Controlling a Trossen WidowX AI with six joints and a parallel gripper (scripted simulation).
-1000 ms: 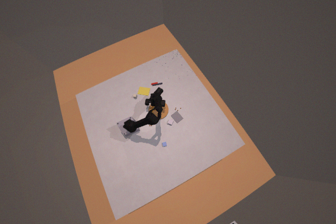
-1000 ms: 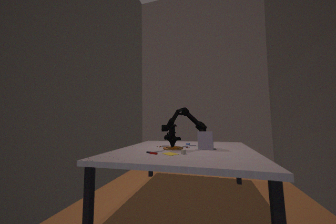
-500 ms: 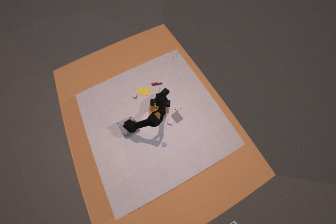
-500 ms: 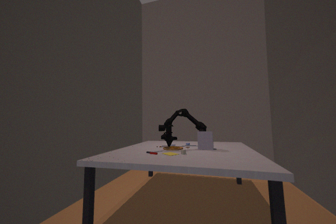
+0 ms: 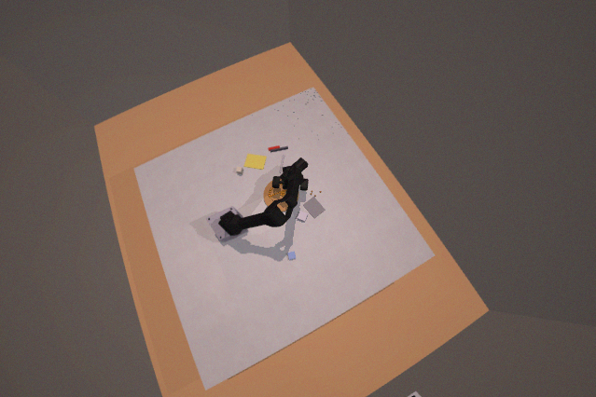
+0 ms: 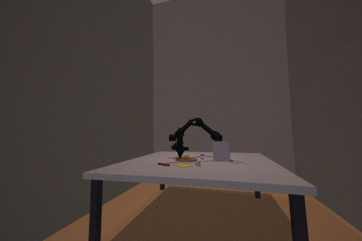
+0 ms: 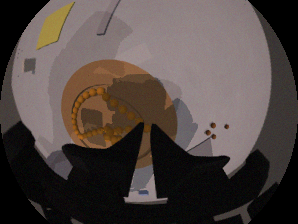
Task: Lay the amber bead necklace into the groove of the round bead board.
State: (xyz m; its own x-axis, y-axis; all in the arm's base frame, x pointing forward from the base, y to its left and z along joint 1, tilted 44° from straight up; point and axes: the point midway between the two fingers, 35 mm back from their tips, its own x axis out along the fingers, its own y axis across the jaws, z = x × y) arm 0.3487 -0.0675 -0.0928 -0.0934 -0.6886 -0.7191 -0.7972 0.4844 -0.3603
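My gripper tip is 6 cm past the round bead board, 1 cm to the right of it and 1 cm above it. Also, from my gripper tip: thin grey bar: 4 cm ahead, 18 cm to the left, 2 cm below; red-handled tool: 6 cm ahead, 28 cm to the left, 2 cm below; grey square plate: 6 cm ahead, 15 cm to the right, 2 cm below.
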